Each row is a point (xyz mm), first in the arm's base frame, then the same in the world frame.
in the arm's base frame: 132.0 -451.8 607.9
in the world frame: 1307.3 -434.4 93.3
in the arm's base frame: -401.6 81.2 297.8
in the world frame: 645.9 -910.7 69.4
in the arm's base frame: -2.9 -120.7 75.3
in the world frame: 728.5 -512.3 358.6
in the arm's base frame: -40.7 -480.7 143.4
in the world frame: 844.6 -256.7 120.2
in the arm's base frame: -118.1 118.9 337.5
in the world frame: 823.5 -867.4 292.8
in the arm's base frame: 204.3 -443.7 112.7
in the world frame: 944.5 -193.5 340.1
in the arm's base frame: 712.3 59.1 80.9
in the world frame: 1080.9 -430.5 1001.2
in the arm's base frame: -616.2 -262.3 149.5
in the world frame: 487.2 -628.7 -215.8
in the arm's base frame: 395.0 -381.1 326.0
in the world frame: 1206.4 -279.6 439.0
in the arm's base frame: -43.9 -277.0 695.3
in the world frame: 1242.7 -676.4 13.5
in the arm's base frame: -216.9 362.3 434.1
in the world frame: 792.7 -1145.3 304.1
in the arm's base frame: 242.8 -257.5 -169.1
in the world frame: 695.5 -208.0 571.0
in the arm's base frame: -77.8 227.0 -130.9
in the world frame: 442.3 -732.1 555.7
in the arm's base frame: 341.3 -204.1 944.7
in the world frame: 1637.1 -723.9 254.5
